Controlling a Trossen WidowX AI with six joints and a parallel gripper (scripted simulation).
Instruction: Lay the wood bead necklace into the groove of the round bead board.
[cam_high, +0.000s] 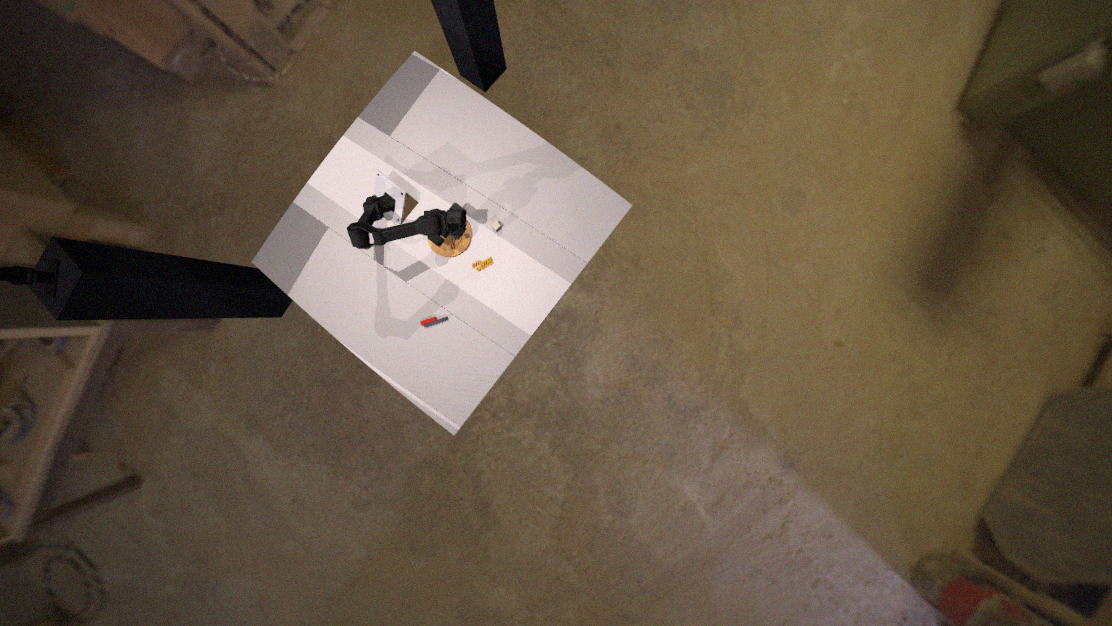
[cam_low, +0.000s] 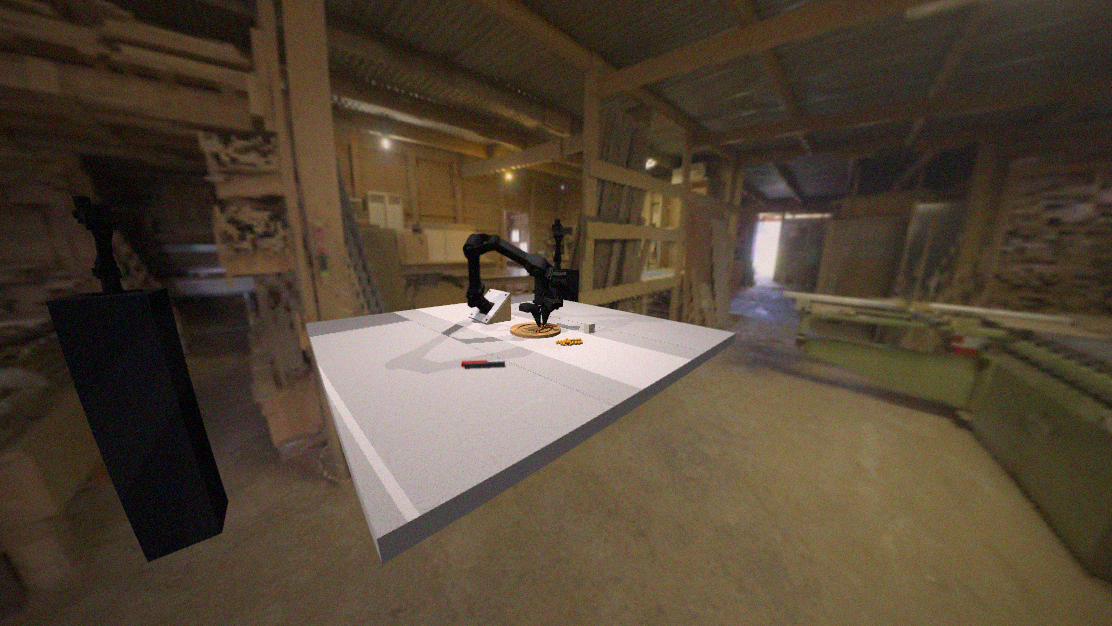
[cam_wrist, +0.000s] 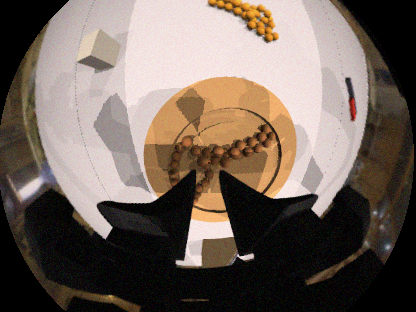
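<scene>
Right now my gripper tip is 14 cm short of the small grey cube and 13 cm to the right of it. Also, from my gripper tip: black marker: 17 cm ahead, 37 cm to the right, 1 cm below.
</scene>
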